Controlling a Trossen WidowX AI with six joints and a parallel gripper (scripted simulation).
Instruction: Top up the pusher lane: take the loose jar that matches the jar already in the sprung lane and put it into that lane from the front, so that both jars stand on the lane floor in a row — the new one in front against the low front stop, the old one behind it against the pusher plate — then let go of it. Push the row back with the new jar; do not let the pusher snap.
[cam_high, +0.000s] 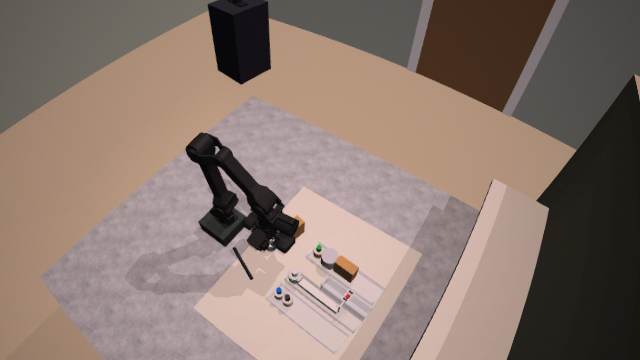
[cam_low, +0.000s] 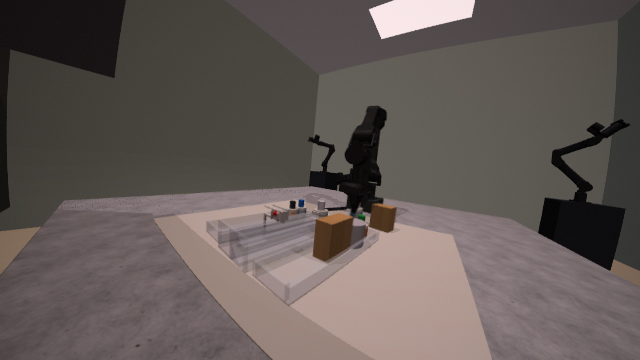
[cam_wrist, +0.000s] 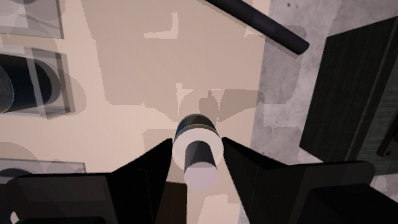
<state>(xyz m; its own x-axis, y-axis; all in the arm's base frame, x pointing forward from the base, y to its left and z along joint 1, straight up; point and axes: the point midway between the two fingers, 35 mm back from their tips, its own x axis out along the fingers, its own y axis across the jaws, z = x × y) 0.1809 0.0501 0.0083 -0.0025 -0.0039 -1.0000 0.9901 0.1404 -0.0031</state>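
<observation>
Right now my gripper tip is 12 cm to the left of the black stick, 2 cm past it and 2 cm above it. Round my gripper tip: brown box 26 cm ahead, 10 cm to the left, 1 cm above; grey cylinder 19 cm ahead, 10 cm to the left; pale pusher piece 26 cm ahead, 2 cm above, 1 cm to the left.
</observation>
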